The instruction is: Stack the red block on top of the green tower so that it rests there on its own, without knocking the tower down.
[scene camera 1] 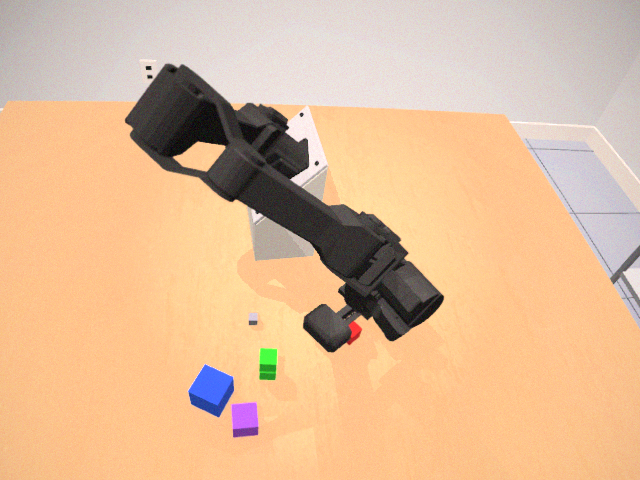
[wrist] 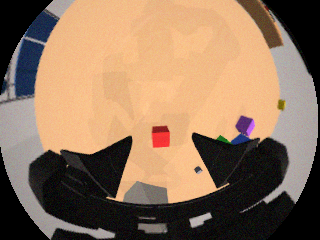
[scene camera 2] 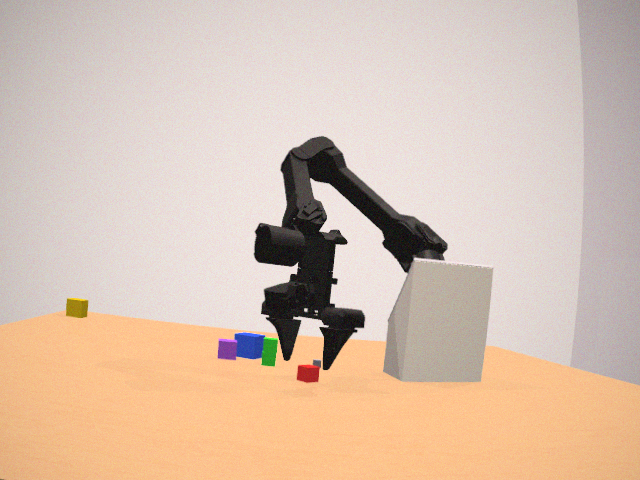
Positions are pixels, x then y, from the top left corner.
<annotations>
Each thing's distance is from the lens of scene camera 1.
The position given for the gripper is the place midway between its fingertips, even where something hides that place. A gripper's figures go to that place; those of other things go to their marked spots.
gripper (scene camera 1: 352, 330): 0.78 m
blue block (scene camera 1: 211, 390): 0.69 m
purple block (scene camera 1: 244, 415): 0.69 m
</annotations>
